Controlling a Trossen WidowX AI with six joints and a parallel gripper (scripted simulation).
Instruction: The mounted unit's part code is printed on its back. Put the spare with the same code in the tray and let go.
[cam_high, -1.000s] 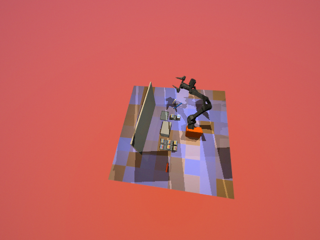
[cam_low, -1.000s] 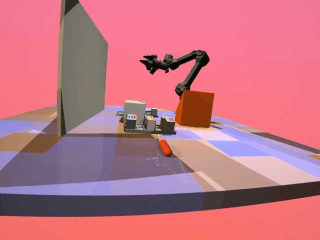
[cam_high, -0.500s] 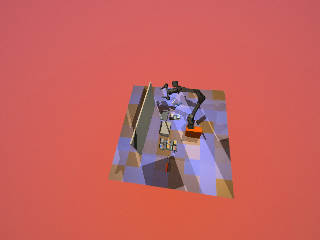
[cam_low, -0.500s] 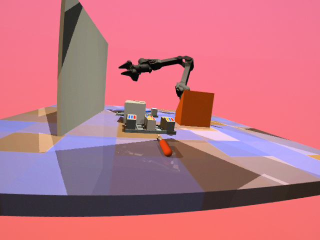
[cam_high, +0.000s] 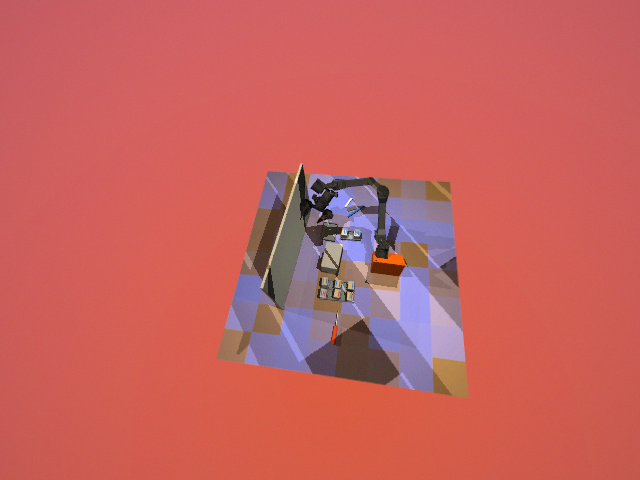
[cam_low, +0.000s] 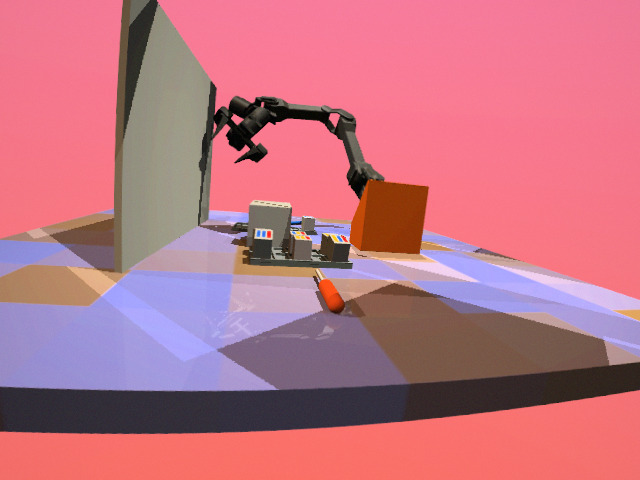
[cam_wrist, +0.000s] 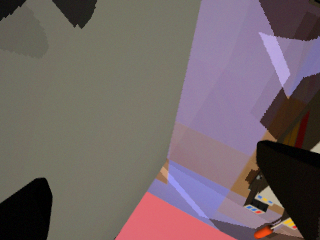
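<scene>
The spare is 360 mm to the left of my gripper tip, 190 mm below it and 190 mm behind it. From my gripper tip the other things lie so: grey mounted unit 180 mm below, 160 mm to the left, 140 mm behind; then flat grey tray 220 mm below, 90 mm behind, 50 mm to the right; then tall grey panel 130 mm to the left, 90 mm ahead.
</scene>
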